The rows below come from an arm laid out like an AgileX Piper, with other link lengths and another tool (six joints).
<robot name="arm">
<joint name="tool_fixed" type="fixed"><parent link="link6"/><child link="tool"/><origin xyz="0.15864 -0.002 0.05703" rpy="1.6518 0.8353 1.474"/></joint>
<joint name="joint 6" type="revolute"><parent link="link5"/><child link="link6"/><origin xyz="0.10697 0 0.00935"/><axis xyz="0.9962 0 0.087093"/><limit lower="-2.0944" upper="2.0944"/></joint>
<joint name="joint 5" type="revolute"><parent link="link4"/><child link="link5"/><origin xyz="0 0 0"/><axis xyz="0 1 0"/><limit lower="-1.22" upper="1.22"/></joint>
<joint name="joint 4" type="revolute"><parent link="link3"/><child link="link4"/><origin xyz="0.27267 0 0.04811"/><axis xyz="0.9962 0 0.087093"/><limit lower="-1.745" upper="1.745"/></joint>
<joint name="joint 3" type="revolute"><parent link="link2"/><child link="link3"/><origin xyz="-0.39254 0 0.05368"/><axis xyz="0 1 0"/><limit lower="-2.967" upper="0"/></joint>
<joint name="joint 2" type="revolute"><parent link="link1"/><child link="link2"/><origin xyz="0 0 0"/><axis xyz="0 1 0"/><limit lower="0" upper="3.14"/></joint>
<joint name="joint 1" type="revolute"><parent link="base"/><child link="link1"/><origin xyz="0 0 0.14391"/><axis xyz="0 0 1"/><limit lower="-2.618" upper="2.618"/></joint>
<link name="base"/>
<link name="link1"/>
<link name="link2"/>
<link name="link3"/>
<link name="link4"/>
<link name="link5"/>
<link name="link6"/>
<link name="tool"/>
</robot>
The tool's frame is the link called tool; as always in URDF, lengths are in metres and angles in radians.
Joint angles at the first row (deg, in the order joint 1, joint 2, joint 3, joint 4, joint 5, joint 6):
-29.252 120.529 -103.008 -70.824 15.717 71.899
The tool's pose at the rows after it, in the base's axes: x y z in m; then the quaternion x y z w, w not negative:
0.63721, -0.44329, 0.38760, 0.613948, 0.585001, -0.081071, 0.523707
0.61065, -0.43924, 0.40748, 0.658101, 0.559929, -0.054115, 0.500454
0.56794, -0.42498, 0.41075, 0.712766, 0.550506, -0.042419, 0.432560
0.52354, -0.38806, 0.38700, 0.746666, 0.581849, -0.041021, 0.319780
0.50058, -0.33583, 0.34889, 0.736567, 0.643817, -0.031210, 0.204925
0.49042, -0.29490, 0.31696, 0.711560, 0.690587, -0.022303, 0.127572
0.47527, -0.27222, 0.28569, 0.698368, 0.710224, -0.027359, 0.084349
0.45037, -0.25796, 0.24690, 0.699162, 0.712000, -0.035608, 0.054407
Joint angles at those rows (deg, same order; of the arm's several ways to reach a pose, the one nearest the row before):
-29.252 119.086 -103.009 -62.982 16.928 66.531
-29.252 115.373 -103.008 -48.994 21.407 58.797
-29.253 110.477 -103.257 -32.122 32.621 47.654
-29.464 106.187 -103.593 -17.660 48.428 36.196
-29.464 104.649 -103.596 -6.734 61.610 25.816
-28.993 104.648 -102.393 -0.934 68.736 19.681
-28.425 103.714 -97.002 0.427 69.349 17.656
-28.329 101.701 -87.474 0.430 65.396 17.826

